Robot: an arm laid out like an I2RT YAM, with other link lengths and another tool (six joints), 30 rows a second.
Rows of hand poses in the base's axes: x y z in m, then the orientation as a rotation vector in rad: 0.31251 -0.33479 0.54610 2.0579 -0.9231 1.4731; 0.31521 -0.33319 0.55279 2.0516 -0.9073 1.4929; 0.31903 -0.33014 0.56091 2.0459 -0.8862 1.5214; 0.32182 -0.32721 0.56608 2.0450 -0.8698 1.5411; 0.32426 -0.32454 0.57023 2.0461 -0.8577 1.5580; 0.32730 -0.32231 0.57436 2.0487 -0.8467 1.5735; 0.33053 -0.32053 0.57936 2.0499 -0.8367 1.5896; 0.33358 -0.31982 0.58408 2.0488 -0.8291 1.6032; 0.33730 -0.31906 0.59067 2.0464 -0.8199 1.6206; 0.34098 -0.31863 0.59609 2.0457 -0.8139 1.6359; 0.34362 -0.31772 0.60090 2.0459 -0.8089 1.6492; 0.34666 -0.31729 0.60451 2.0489 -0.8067 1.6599; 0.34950 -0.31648 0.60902 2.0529 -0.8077 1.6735; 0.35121 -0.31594 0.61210 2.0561 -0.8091 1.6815; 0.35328 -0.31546 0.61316 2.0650 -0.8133 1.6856
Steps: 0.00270 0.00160 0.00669 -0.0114 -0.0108 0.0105; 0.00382 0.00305 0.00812 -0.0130 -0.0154 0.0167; 0.00279 0.00293 0.00517 -0.0079 -0.0097 0.0141; 0.00244 0.00267 0.00415 -0.0043 -0.0085 0.0125; 0.00304 0.00223 0.00413 -0.0027 -0.0075 0.0124; 0.00323 0.00178 0.00500 -0.0028 -0.0084 0.0115; 0.00305 0.00071 0.00472 -0.0031 -0.0078 0.0082; 0.00372 0.00076 0.00659 -0.0042 -0.0103 0.0097; 0.00368 0.00043 0.00542 -0.0015 -0.0092 0.0086; 0.00264 0.00091 0.00481 -0.0006 -0.0078 0.0079; 0.00304 0.00043 0.00361 0.0024 -0.0060 0.0074; 0.00284 0.00081 0.00451 0.0056 -0.0084 0.0081; 0.00171 0.00054 0.00308 0.0043 -0.0049 0.0050; 0.00207 0.00048 0.00106 0.0087 -0.0015 0.0056
